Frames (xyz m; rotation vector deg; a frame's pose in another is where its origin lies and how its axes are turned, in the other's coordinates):
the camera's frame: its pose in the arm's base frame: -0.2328 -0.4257 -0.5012 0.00 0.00 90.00
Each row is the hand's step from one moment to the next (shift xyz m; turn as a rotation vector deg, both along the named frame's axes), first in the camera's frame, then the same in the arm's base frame.
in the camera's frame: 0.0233 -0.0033 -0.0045 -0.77 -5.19 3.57
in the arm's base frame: 0.0033 0.0233 -0.0045 5.19 -0.77 3.57
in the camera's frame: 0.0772 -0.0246 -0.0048 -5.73 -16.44 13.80
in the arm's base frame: 0.0246 0.0772 -0.0048 16.44 -5.73 13.80
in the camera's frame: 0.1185 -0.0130 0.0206 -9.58 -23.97 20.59
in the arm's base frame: 0.0130 0.1185 0.0206 23.97 -9.58 20.59
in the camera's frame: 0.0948 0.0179 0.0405 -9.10 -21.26 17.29
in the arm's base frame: -0.0179 0.0948 0.0405 21.26 -9.10 17.29
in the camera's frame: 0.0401 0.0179 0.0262 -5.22 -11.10 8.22
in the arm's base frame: -0.0179 0.0401 0.0262 11.10 -5.22 8.22
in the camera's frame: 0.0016 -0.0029 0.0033 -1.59 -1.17 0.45
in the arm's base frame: 0.0029 0.0016 0.0033 1.17 -1.59 0.45
